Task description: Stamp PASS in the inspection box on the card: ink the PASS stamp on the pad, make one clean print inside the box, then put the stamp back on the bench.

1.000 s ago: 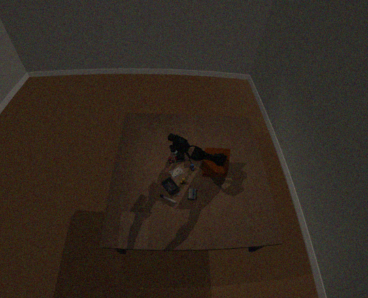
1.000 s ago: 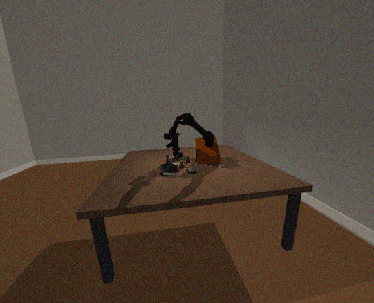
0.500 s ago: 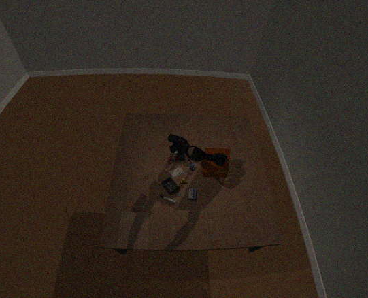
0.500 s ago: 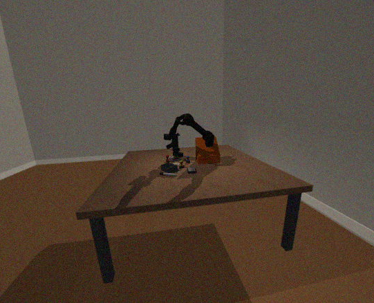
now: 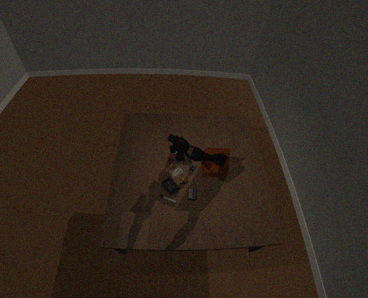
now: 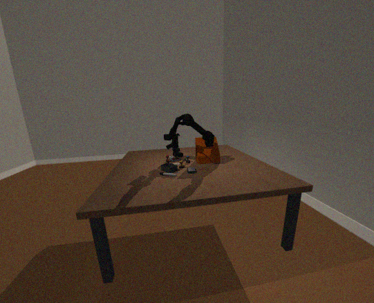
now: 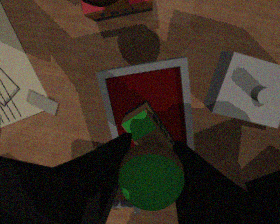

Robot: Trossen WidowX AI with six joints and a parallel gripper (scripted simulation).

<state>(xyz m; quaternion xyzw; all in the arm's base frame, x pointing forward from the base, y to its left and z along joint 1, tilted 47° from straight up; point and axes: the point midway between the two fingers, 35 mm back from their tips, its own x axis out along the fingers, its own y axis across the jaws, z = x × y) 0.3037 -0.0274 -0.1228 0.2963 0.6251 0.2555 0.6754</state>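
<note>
Right now the green-knobbed stamp is right at my gripper tip. The rest, counted from my gripper tip: small grey bolt: 90 mm behind, 30 mm below, 10 mm to the left; then red ink pad: 30 mm below; then red-knobbed stamp: 80 mm ahead, 30 mm to the left, 20 mm below.
</note>
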